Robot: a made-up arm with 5 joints.
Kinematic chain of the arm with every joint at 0, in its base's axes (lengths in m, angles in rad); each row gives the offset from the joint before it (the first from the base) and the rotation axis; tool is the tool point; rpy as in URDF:
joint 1: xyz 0.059 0 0.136 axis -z
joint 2: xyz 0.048 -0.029 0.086 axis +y
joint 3: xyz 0.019 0 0.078 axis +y
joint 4: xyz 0.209 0 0.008 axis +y
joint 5: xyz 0.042 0.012 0 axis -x
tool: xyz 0 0 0 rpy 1.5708 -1.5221 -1.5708
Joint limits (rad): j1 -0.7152..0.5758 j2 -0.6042..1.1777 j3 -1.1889..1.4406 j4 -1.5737..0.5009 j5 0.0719..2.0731
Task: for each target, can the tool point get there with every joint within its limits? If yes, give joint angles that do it. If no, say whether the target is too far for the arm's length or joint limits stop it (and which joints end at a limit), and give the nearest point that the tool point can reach.
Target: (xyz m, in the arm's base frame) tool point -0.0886 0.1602 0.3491
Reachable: no: joint limits stop it (at a limit: joint 1, joint 2, joint 3, joint 4) | nearest point -0.0136 0.0269 0.4897 | short by 0.208 m
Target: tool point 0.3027 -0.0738 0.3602
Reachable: yes | joints 0.2271 -0.4083 0.3573 -1.2480 1.4136
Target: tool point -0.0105 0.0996 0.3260
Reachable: no: joint limits stop it (at a limit: joint 1, joint 2, joint 3, joint 4) | nearest point -0.0136 0.0269 0.4897 | short by 0.179 m
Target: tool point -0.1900 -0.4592 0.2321
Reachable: no: too far | nearest point 0.0009 -0.0730 0.1220 | short by 0.445 m
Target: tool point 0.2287 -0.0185 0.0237
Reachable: yes | joints 0.0088 0.9532 0.6086 -1.0898 0.4404
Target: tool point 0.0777 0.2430 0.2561
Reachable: no: joint limits stop it (at a limit: joint 1, joint 2, joint 4) | nearest point 0.2415 0.1360 0.2419 | short by 0.196 m
